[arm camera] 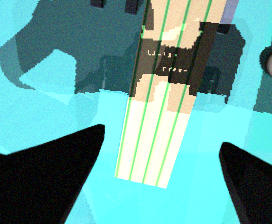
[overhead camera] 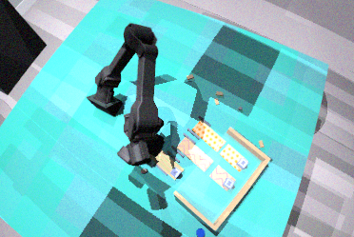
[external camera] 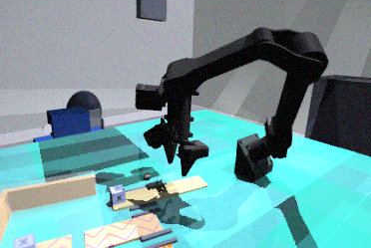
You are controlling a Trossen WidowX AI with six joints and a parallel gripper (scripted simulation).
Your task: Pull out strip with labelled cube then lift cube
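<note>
The strip is 4 cm ahead of my gripper tip, 1 cm to the right of it and 5 cm below it. Also, from my gripper tip: blue disc: 31 cm ahead, 22 cm to the right, 5 cm below; then tan bit: 19 cm ahead, 32 cm to the left, 5 cm below.
</note>
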